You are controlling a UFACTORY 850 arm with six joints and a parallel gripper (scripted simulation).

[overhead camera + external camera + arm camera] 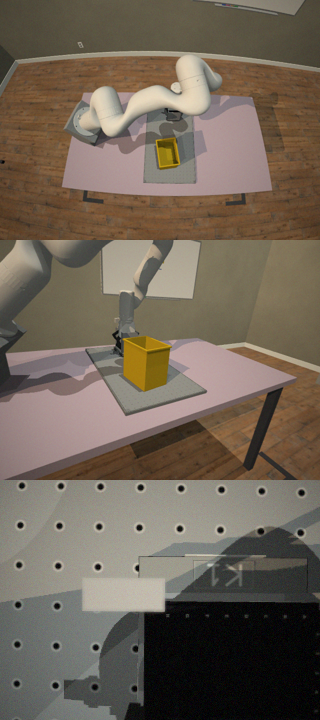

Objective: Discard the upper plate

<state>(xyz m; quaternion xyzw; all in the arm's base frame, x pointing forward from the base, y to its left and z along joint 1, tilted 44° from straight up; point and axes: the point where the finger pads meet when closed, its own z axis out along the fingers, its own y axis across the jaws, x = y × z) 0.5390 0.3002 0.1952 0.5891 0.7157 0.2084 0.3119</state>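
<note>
My gripper is now 10 mm above the black 96-well plate. From my hand the other things lie so: yellow plastics bin W1: 370 mm to the right, 40 mm above; light plate: 20 mm below.
</note>
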